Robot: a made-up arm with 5 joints.
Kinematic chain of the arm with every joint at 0, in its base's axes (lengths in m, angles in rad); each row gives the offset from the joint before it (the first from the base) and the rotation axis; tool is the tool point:
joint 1: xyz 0 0 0.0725 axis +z
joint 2: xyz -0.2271 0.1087 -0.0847 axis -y
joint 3: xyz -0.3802 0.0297 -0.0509 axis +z
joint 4: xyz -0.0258 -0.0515 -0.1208 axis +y
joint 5: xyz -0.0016 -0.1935 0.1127 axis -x
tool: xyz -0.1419 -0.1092 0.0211
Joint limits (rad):
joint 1: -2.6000..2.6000
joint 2: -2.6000..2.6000
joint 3: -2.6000..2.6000
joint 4: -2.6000..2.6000
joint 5: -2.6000..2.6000
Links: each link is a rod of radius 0.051 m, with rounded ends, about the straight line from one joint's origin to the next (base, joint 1, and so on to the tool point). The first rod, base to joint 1, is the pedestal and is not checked.
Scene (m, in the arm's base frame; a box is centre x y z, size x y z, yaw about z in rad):
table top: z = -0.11
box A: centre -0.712 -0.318 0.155 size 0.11 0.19 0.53 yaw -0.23
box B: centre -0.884 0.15 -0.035 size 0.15 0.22 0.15 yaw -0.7
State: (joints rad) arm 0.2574 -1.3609 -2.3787 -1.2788 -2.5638
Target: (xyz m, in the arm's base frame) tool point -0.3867 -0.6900 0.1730
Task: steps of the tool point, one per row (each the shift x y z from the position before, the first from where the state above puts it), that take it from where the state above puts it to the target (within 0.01 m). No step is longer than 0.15 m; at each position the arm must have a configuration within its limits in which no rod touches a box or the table.
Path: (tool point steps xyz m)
1: 0.0106 -0.0709 -0.0114
2: 0.0230 -0.0671 -0.0091
3: 0.0336 -0.0614 -0.0059
4: 0.0421 -0.0544 -0.0019
5: 0.0483 -0.0466 0.0026
6: 0.0521 -0.0384 0.0077
7: -0.0075 -0.1045 -0.0135
8: 0.0128 -0.1096 -0.0164
9: 0.0357 -0.1097 -0.0202
10: 0.0596 -0.1040 -0.0249
11: 0.0827 -0.0920 -0.0298
12: -0.0540 -0.0005 -0.0226
13: -0.0551 0.0070 -0.0191

